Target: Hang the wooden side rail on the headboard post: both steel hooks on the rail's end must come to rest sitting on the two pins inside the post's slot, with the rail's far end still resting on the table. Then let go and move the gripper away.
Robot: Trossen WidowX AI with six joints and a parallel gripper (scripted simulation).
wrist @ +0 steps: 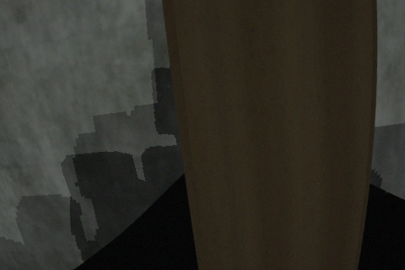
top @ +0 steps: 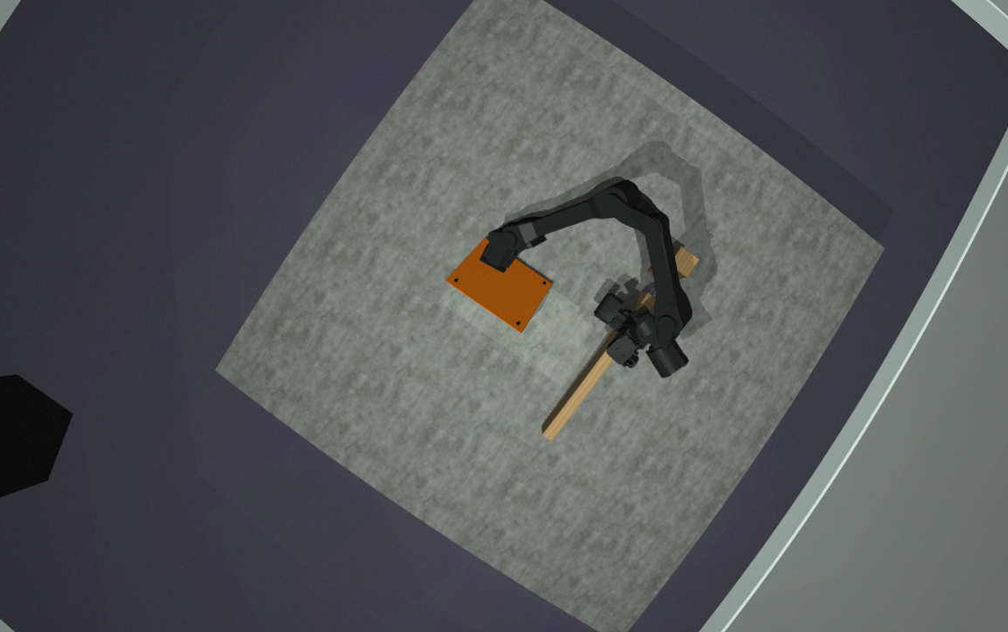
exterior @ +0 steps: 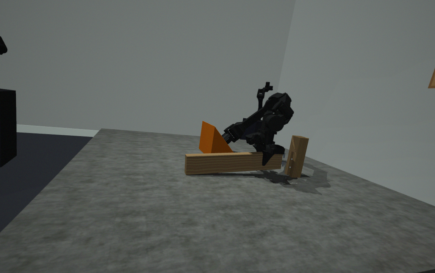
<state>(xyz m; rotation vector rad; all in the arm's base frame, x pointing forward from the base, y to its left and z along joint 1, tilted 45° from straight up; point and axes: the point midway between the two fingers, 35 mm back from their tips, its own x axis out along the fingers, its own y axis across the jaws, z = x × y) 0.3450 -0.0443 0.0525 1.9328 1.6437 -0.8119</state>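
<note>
My gripper tip is 17 cm to the right of the headboard post, 4 cm below it and 2 cm short of it.
</note>
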